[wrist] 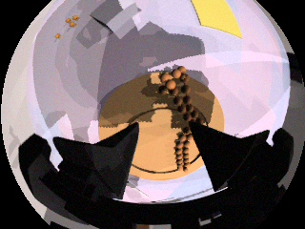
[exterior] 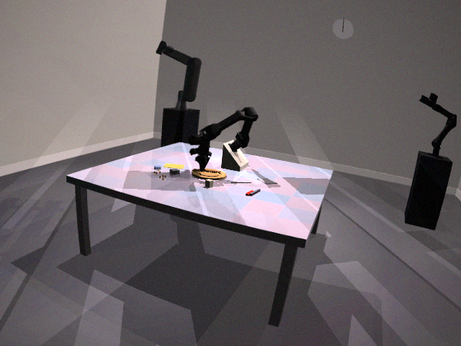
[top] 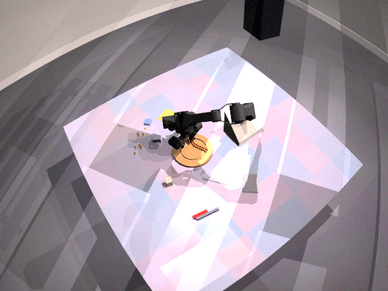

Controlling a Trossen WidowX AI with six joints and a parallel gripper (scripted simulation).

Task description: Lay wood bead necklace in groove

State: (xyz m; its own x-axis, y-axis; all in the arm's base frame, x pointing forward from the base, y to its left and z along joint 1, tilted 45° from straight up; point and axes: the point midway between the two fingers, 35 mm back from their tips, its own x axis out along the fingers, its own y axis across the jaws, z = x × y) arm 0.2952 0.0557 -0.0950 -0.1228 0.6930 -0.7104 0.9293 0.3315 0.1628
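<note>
Now: gripper tip 10 mm past the round bead board, 40 mm to the right of it and 10 mm above it. The rest, counted from my gripper tip: cream cube (170 mm ahead, 150 mm to the left); then white block (110 mm ahead, 120 mm to the right, 10 mm below); then yellow sheet (10 mm behind, 220 mm to the right, 20 mm below).
</note>
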